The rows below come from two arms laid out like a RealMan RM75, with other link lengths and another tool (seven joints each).
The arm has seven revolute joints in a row. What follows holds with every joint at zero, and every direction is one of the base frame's.
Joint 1 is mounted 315.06 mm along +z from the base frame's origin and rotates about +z.
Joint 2 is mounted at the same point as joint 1 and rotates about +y.
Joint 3 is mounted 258.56 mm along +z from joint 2 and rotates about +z.
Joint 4 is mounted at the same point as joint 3 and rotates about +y.
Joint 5 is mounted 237.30 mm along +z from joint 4 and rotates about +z.
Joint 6 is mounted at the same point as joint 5 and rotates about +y.
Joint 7 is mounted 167.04 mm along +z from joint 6 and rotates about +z.
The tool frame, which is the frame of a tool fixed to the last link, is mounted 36.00 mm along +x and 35.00 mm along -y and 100.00 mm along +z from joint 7; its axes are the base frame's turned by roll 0.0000, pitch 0.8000 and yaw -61.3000 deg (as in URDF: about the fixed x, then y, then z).
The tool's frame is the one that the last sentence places.
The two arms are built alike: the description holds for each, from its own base.
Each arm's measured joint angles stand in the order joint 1, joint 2, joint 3, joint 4, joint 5, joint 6, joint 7.
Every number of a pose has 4 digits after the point.
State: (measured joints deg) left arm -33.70 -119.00 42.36 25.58 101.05 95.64 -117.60; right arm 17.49 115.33 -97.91 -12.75 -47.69 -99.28 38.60
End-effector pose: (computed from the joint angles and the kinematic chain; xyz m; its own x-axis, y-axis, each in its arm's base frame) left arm -0.1803 0.4224 -0.0383 -0.5613 0.8015 -0.2065 0.5168 0.5343 0.6689; right arm 0.2372 0.2909 -0.0858 0.5527 0.7875 -0.2728 0.3913 -0.5342 -0.7493
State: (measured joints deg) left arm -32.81 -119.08 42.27 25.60 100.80 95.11 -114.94; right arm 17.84 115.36 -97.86 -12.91 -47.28 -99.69 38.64
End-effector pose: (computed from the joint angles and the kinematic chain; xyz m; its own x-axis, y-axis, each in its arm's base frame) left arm -0.1861 0.4227 -0.0361 -0.5555 0.8142 -0.1687 0.5304 0.5032 0.6822; right arm 0.2327 0.2934 -0.0836 0.5428 0.7938 -0.2744 0.3879 -0.5267 -0.7564
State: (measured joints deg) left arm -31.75 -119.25 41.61 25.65 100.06 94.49 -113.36; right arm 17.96 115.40 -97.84 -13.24 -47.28 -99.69 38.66
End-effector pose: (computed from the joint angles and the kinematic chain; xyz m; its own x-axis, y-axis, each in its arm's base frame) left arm -0.1931 0.4249 -0.0313 -0.5661 0.8126 -0.1387 0.5217 0.4835 0.7029; right arm 0.2302 0.2945 -0.0833 0.5366 0.7980 -0.2742 0.3897 -0.5226 -0.7583
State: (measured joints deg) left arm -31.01 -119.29 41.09 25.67 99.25 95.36 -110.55; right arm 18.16 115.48 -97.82 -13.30 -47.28 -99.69 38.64
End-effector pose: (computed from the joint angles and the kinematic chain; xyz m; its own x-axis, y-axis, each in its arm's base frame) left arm -0.1927 0.4234 -0.0244 -0.5448 0.8314 -0.1093 0.5277 0.4411 0.7259; right arm 0.2284 0.2954 -0.0836 0.5326 0.8006 -0.2746 0.3908 -0.5205 -0.7592
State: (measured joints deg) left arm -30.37 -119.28 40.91 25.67 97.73 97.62 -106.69; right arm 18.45 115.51 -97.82 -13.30 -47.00 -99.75 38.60
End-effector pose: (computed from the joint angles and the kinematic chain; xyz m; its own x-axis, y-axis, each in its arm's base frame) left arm -0.1852 0.4185 -0.0143 -0.4954 0.8651 -0.0787 0.5353 0.3754 0.7567; right arm 0.2263 0.2974 -0.0828 0.5285 0.8037 -0.2734 0.3902 -0.5160 -0.7626
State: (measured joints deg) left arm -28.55 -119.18 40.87 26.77 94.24 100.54 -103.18; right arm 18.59 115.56 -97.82 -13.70 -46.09 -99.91 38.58
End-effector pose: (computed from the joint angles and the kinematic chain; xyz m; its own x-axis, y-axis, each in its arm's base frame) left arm -0.1804 0.4137 0.0078 -0.4529 0.8911 -0.0287 0.5194 0.2899 0.8038; right arm 0.2221 0.3015 -0.0795 0.5223 0.8093 -0.2688 0.3823 -0.5040 -0.7745
